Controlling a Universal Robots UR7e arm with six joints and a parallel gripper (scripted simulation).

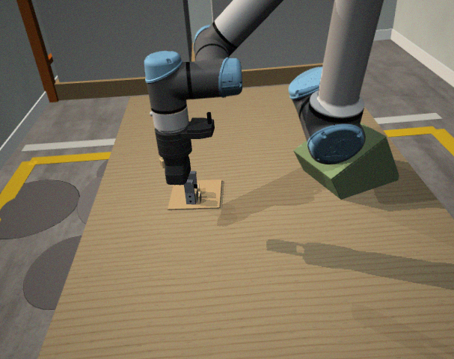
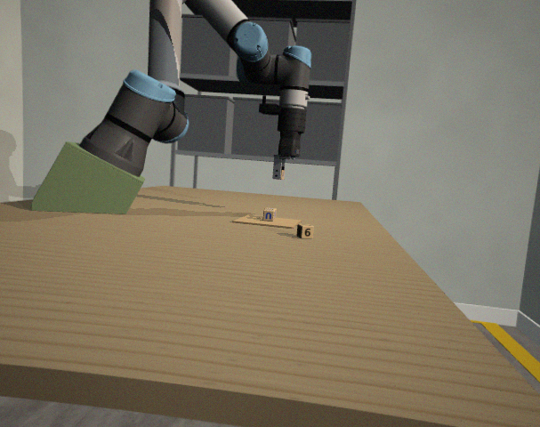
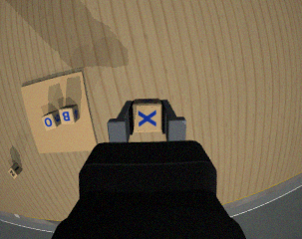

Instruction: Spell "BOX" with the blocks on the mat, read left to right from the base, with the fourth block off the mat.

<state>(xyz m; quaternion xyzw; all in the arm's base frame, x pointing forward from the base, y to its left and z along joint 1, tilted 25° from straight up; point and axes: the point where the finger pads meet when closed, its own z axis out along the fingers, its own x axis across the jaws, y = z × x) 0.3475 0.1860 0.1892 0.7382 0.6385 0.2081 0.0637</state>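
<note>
My hand is 17 cm to the left of the O block, 10 cm above it and 1 cm short of it. From my hand the other things lie so: B block 13 cm to the right, 10 cm below, 1 cm ahead; X block 1 cm below; mat 17 cm to the right, 12 cm below, 1 cm ahead.
</note>
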